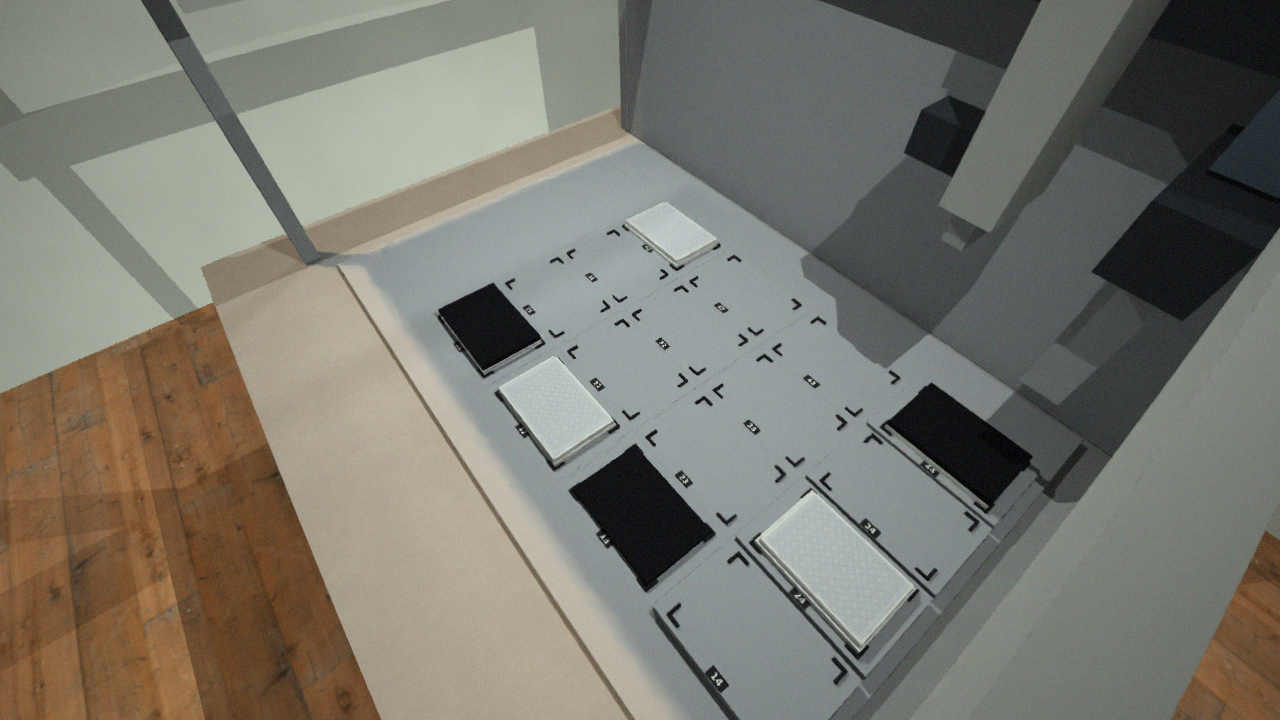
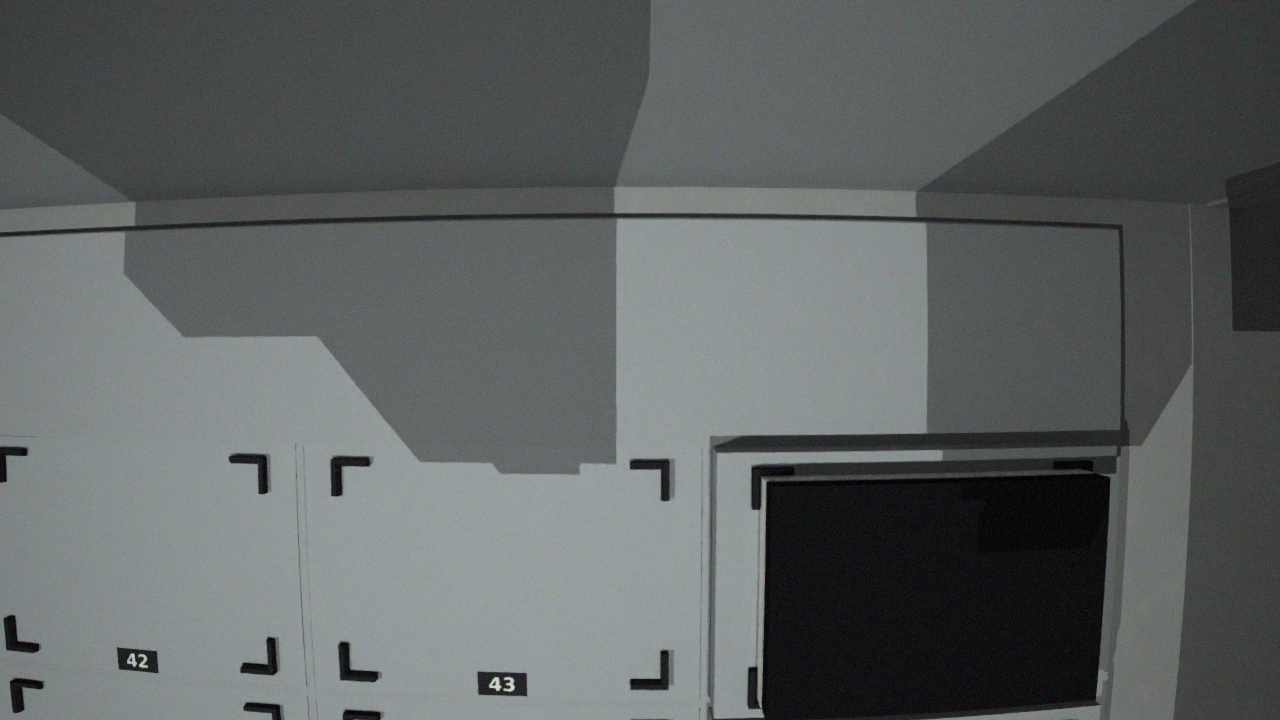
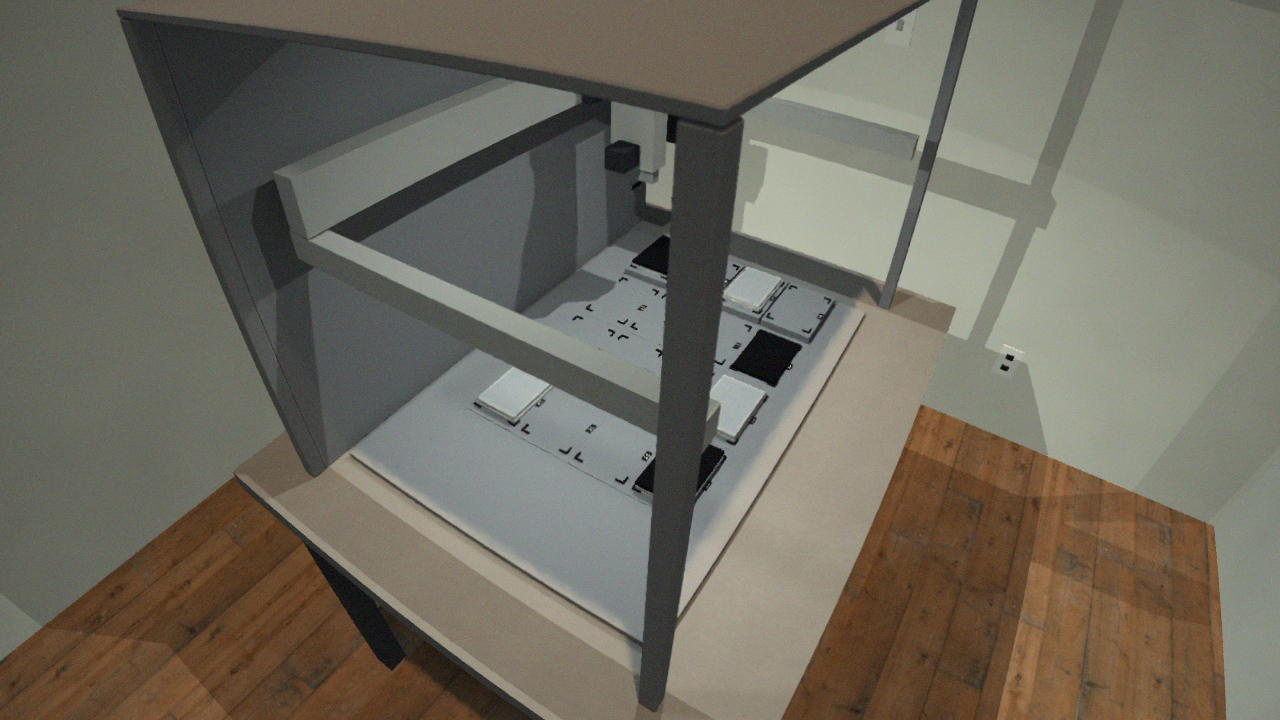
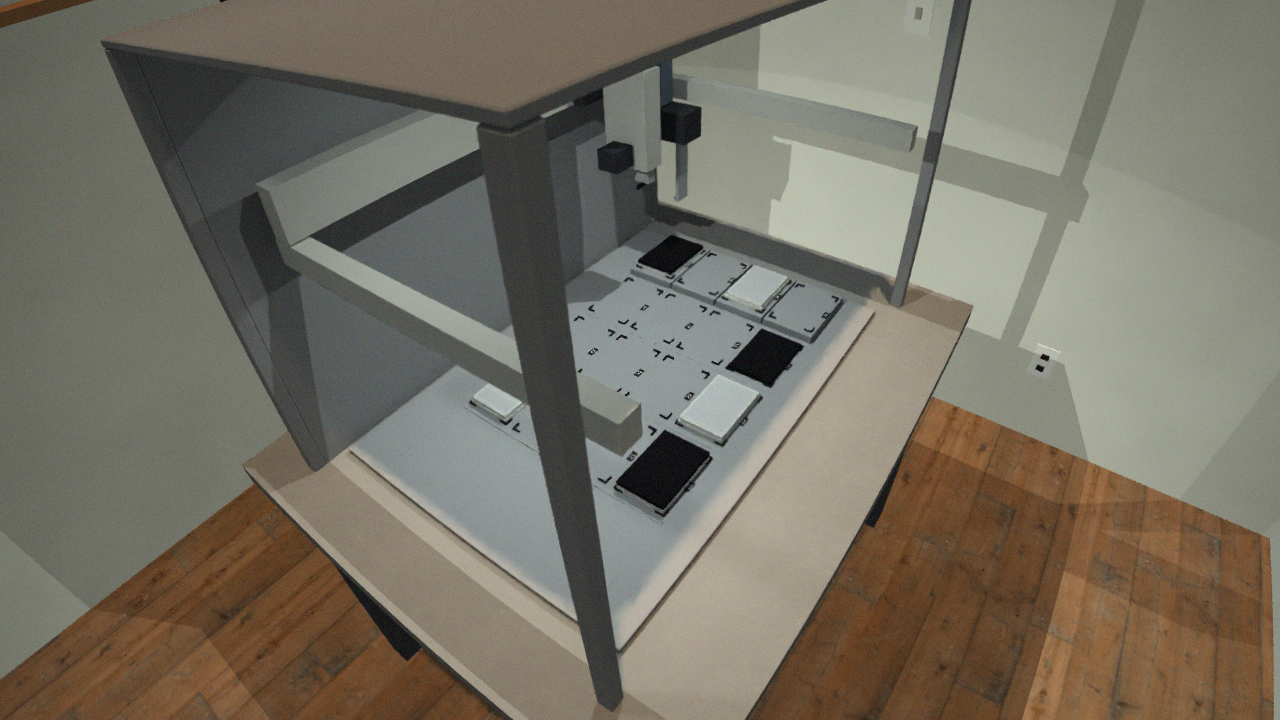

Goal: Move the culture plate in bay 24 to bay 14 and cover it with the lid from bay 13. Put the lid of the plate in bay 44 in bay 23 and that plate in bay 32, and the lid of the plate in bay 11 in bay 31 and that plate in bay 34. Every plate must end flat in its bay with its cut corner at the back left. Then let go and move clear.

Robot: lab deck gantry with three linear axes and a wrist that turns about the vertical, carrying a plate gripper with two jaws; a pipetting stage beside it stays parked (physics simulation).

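Frame: origin at the robot's base, x ahead, y left, z up, level; metres.
Seen in the pictures: gripper, fingertip midpoint: [image 1: 1066,361] [image 3: 656,192] [image 4: 660,192]; robot's base, origin of the base link: [image 1: 440,317] [image 4: 663,514].
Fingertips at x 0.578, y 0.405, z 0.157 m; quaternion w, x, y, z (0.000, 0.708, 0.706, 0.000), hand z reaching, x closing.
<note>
Pixels of each thing's top centre, then the offset from my fingertips to it. "*": a spot on its surface instead.
- culture plate, middle of its top: [image 1: 836,561] [image 4: 757,284] [image 3: 753,285] dx -0.022, dy -0.255, dz -0.128 m
- black lid, middle of its top: [image 1: 640,509] [image 4: 765,354] [image 3: 767,354] dx -0.186, dy -0.362, dz -0.149 m
- bay 12, surface spot: [image 1: 556,410] [image 4: 725,401] * dx -0.340, dy -0.366, dz -0.142 m
- bay 41, surface spot: [image 1: 671,232] [image 3: 523,385] * dx -0.507, dy -0.045, dz -0.143 m
The culture plate [image 1: 836,568] [image 3: 753,286] [image 4: 757,287], white on top, lies in bay 24. The black lid [image 1: 642,514] [image 3: 767,356] [image 4: 765,356] lies flat in bay 13. A black-lidded plate [image 1: 957,443] [image 2: 930,591] [image 4: 671,254] is in bay 44 and another black-lidded plate [image 1: 490,326] [image 4: 664,469] in bay 11. Bays 14 [image 1: 760,617], 23 [image 1: 716,456], 31 [image 1: 615,266], 32 [image 1: 693,331] and 34 [image 1: 913,510] are empty. My gripper is raised at the back right, above all plates; its jaws are too hidden to judge. Cut corners are too small to tell.
White-topped plates stand in bay 12 [image 1: 556,410] [image 4: 719,408] and bay 41 [image 1: 671,232] [image 3: 512,392]. A pale vertical column [image 1: 1011,134] [image 4: 631,120] hangs at the back right. Corner posts [image 3: 693,313] [image 4: 537,313] and a roof [image 3: 537,44] frame the deck.
</note>
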